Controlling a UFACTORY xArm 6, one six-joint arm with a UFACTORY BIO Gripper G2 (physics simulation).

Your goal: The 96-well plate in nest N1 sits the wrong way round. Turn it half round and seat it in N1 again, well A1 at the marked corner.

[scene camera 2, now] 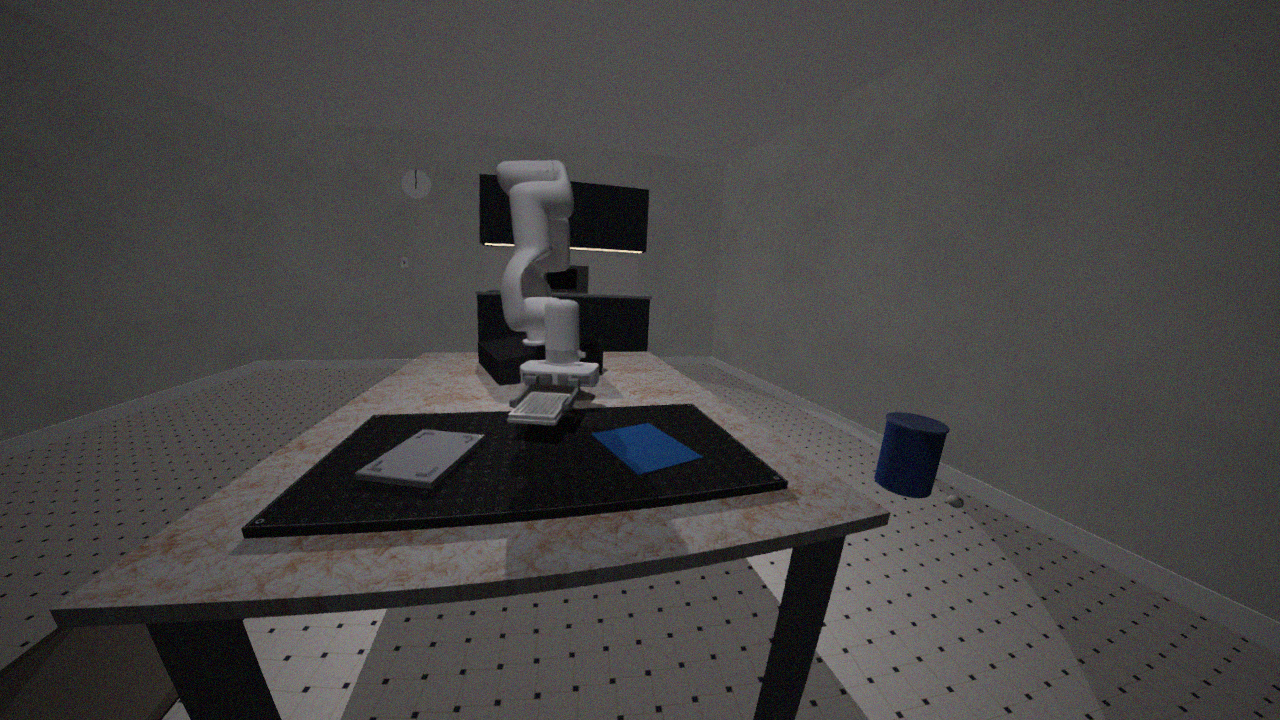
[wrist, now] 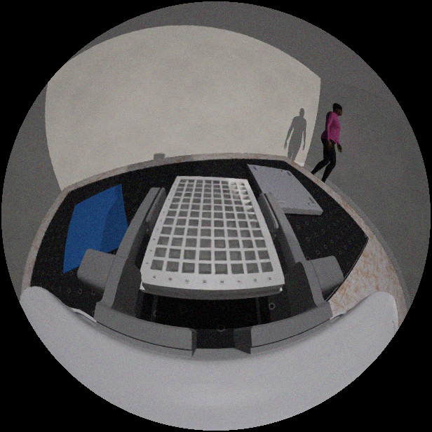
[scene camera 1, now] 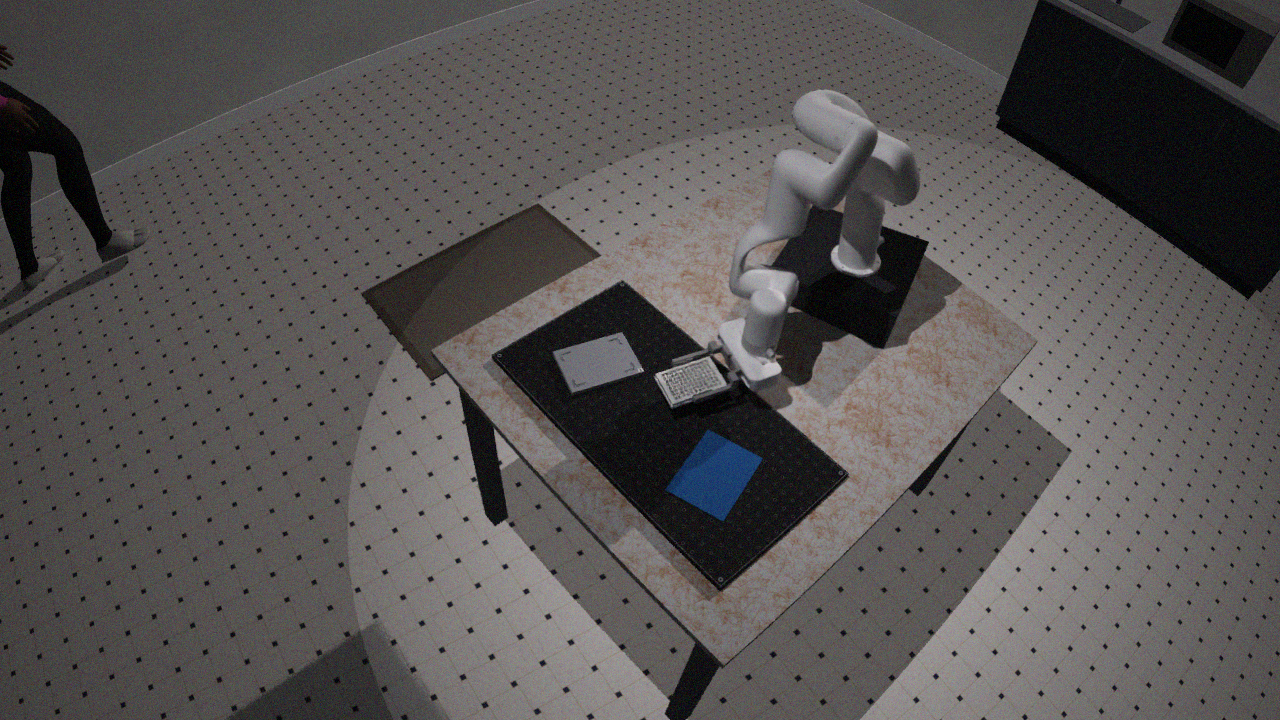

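The white 96-well plate (scene camera 1: 691,383) (scene camera 2: 537,408) (wrist: 212,226) is in my gripper (scene camera 1: 698,379) (scene camera 2: 543,404) (wrist: 212,202), which is shut on its two long sides. The plate looks about level and hangs above the black board, apart from the nest. Small characters run along its near short edge in the wrist view; I cannot read surely which corner is A1. A flat grey block with dark corner brackets, apparently nest N1 (scene camera 1: 597,363) (scene camera 2: 420,456) (wrist: 290,189), lies on the board with no plate on it. I cannot tell which of its corners is the marked one.
A blue sheet (scene camera 1: 715,474) (scene camera 2: 646,447) (wrist: 95,227) lies on the black board (scene camera 1: 617,447) (scene camera 2: 537,492), on the other side of the held plate from the grey block. The arm's dark base block (scene camera 1: 841,308) stands behind. A person (scene camera 1: 53,161) (wrist: 332,135) is beyond the table.
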